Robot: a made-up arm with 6 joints. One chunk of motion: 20 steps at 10 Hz.
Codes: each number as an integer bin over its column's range. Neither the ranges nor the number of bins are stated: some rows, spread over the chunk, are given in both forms.
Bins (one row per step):
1: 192 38 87 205 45 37
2: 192 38 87 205 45 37
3: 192 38 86 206 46 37
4: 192 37 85 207 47 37
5: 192 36 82 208 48 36
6: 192 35 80 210 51 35
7: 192 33 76 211 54 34
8: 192 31 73 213 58 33
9: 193 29 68 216 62 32
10: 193 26 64 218 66 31
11: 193 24 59 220 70 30
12: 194 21 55 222 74 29
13: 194 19 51 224 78 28
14: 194 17 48 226 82 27
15: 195 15 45 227 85 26
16: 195 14 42 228 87 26
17: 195 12 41 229 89 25
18: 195 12 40 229 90 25
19: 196 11 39 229 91 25
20: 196 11 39 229 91 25
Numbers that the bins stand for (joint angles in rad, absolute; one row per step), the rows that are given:
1: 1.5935 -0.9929 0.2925 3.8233 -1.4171 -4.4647
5: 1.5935 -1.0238 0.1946 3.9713 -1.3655 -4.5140
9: 1.6182 -1.1319 -0.0793 4.3660 -1.1251 -4.7113
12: 1.6429 -1.2555 -0.3337 4.6620 -0.9189 -4.8593
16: 1.6676 -1.3637 -0.5881 4.9580 -0.6956 -5.0073
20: 1.6924 -1.4100 -0.6468 5.0073 -0.6269 -5.0567
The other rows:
2: 1.5935 -0.9929 0.2925 3.8233 -1.4171 -4.4647
3: 1.5935 -0.9929 0.2729 3.8727 -1.3999 -4.4647
4: 1.5935 -1.0083 0.2533 3.9220 -1.3827 -4.4647
6: 1.5935 -1.0392 0.1555 4.0700 -1.3140 -4.5633
7: 1.5935 -1.0701 0.0772 4.1193 -1.2625 -4.6127
8: 1.5935 -1.1010 0.0185 4.2180 -1.1938 -4.6620
10: 1.6182 -1.1783 -0.1576 4.4647 -1.0564 -4.7607
11: 1.6182 -1.2092 -0.2555 4.5633 -0.9876 -4.8100
13: 1.6429 -1.2864 -0.4120 4.7607 -0.8502 -4.9087
14: 1.6429 -1.3173 -0.4707 4.8593 -0.7815 -4.9580
15: 1.6676 -1.3482 -0.5294 4.9087 -0.7300 -5.0073
17: 1.6676 -1.3946 -0.6077 5.0073 -0.6613 -5.0567
18: 1.6676 -1.3946 -0.6273 5.0073 -0.6441 -5.0567
19: 1.6924 -1.4100 -0.6468 5.0073 -0.6269 -5.0567

